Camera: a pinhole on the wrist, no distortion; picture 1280 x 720 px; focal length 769.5 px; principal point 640.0 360.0 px. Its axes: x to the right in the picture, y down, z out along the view. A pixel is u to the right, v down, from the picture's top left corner.
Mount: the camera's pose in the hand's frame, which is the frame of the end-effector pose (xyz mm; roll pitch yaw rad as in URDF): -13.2 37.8 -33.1 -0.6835 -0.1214 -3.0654
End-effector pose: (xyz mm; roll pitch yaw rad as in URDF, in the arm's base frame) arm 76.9 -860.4 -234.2 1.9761 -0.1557 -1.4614
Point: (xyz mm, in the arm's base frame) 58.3 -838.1 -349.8
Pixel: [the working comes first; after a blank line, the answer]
In the camera's frame: 49.5 46.8 149.1

895.3 601.4
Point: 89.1 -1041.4 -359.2
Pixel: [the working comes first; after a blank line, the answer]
In the camera's frame: -145.9 70.0 209.8

104.9 616.9
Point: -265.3 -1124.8 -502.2
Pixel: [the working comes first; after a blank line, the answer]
In the camera's frame: -120.3 -180.1 509.4

458.2 87.9
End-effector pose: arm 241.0 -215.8 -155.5 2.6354 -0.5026 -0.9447
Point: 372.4 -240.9 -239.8
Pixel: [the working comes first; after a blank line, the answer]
In the camera's frame: -32.5 77.5 190.7

508.7 672.8
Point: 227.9 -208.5 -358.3
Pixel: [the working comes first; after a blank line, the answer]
In the camera's frame: 126.6 -25.1 201.2

1124.4 264.0
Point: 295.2 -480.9 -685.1
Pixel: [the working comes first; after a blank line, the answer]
In the camera's frame: 114.7 -200.1 594.6

788.4 101.1
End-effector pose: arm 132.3 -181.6 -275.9 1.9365 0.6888 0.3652
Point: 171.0 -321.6 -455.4
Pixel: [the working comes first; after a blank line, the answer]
In the camera's frame: -79.3 -44.1 263.5

408.4 231.3
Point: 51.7 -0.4 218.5
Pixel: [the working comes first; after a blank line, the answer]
In the camera's frame: 253.2 -3.6 -414.3

behind the camera
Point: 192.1 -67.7 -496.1
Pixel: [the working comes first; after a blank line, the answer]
In the camera's frame: -213.4 132.9 132.1

outside the picture
